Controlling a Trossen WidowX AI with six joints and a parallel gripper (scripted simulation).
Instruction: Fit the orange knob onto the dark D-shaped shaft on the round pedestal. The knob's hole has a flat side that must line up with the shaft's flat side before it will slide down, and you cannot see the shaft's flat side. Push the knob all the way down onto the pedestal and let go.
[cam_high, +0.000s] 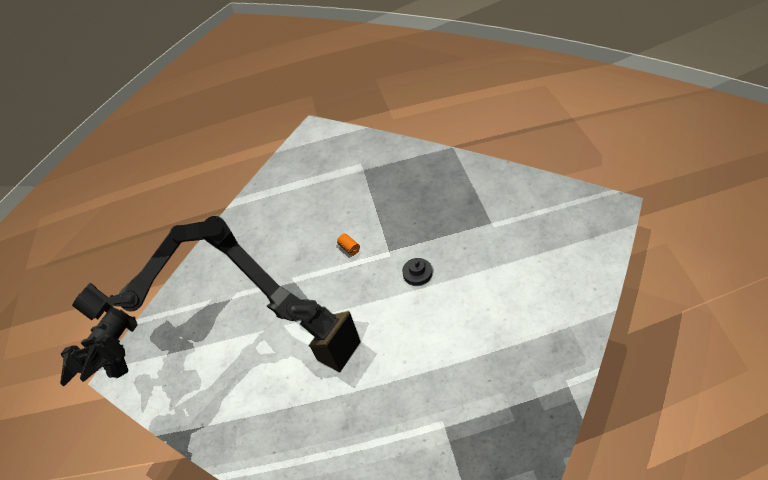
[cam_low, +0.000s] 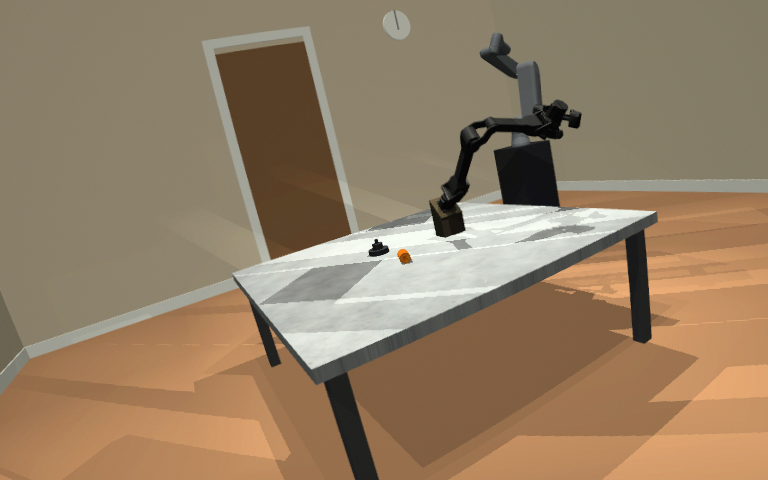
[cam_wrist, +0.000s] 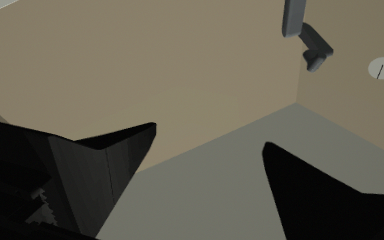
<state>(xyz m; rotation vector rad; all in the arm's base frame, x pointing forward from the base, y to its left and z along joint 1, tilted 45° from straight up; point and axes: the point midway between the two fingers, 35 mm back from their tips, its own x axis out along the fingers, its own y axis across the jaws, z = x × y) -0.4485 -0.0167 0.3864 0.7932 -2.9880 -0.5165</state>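
Now: gripper tip 79 cm short of the orange knob, 39 cm above it and 8 cm to the left of it. The rest, counted from my gripper tip: pedestal: 80 cm ahead, 38 cm below, 31 cm to the right.
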